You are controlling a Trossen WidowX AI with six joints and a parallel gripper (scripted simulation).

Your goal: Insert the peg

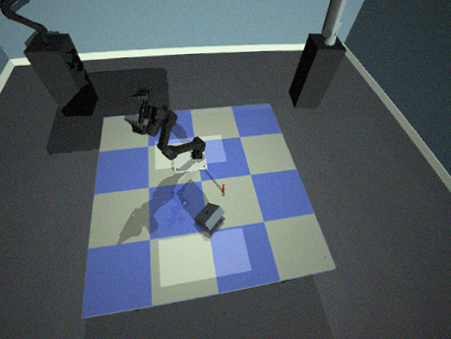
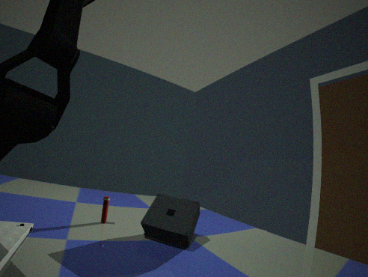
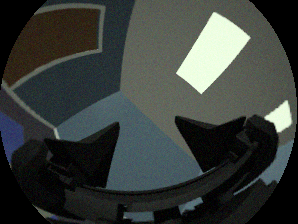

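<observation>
Now: gripper tip 4 cm short of the red peg, 41 cm to the right of it and 59 cm above it. Also, from my gripper tip: dark sloped panel block 22 cm ahead, 31 cm to the left, 59 cm below.
</observation>
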